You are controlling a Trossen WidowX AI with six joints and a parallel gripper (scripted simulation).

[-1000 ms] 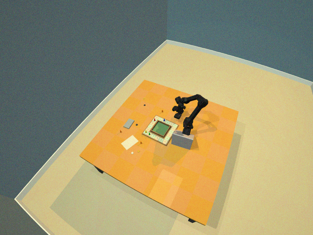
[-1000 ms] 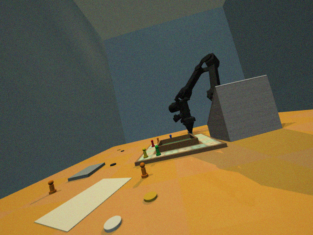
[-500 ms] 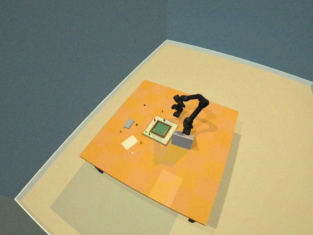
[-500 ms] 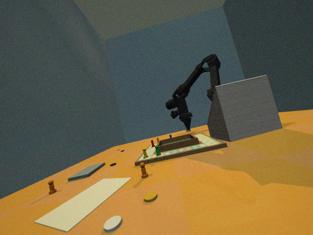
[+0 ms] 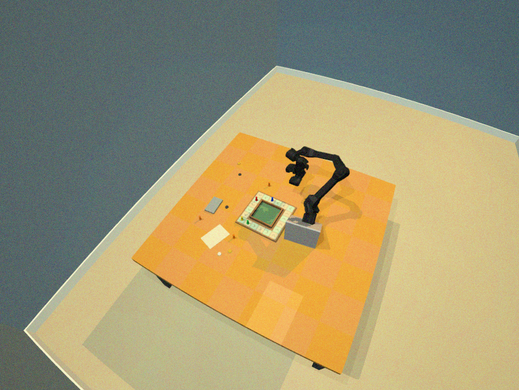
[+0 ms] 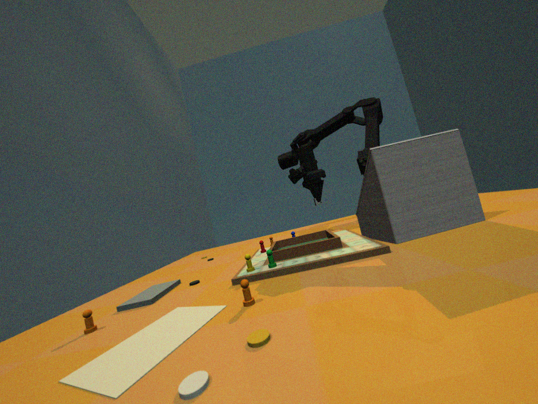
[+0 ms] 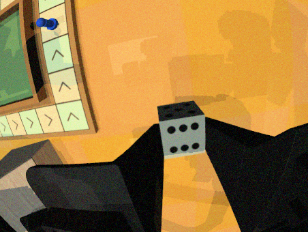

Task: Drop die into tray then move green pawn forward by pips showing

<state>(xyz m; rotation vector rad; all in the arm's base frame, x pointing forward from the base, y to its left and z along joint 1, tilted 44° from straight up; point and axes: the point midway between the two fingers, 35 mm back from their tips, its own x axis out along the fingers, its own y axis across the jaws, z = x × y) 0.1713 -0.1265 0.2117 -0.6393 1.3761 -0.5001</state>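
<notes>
My gripper tip is now 160 mm short of the green pawn, 370 mm to the right of it and 90 mm above it. The rest, counted from my gripper tip: white die right at my gripper tip; then green-floored tray 90 mm ahead, 250 mm to the left, 110 mm below; then blue pawn 110 mm ahead, 140 mm to the left, 90 mm below.
</notes>
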